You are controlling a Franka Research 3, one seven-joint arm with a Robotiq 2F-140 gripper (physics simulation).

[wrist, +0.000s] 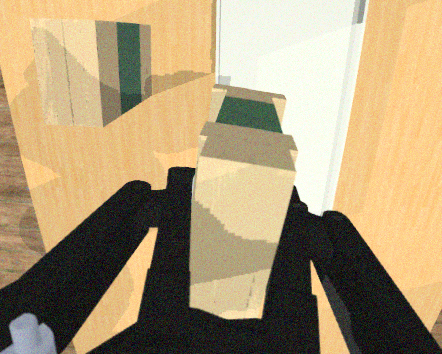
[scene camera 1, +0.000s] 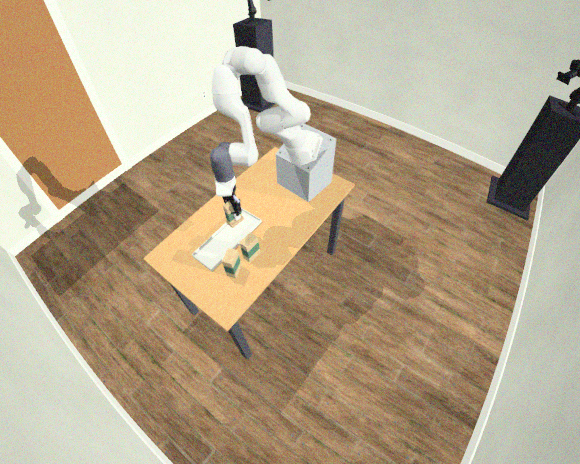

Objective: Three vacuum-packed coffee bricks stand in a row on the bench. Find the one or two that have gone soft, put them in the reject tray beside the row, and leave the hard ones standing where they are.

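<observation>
My gripper (scene camera 1: 233, 212) (wrist: 238, 164) is shut on a tan coffee brick with a green band (scene camera 1: 229, 216) (wrist: 237, 220), which hangs upright between the fingers. The brick is over or at the end of the pale reject tray (scene camera 1: 224, 244) (wrist: 295, 65) nearest the robot base; its height above the tray floor is hard to tell. Two more coffee bricks stand on the bench beside the tray in the scene view: one brick (scene camera 1: 250, 248) nearer the robot base, and another brick (scene camera 1: 231, 263) farther along. One standing brick (wrist: 75, 75) shows at the upper left in the wrist view.
The wooden bench (scene camera 1: 280, 200) (wrist: 395, 150) carries the tray and bricks. The grey box-shaped robot base (scene camera 1: 306, 175) stands at its far end. Two tall black stands (scene camera 1: 530, 155) (scene camera 1: 255, 37) are on the floor away from the bench.
</observation>
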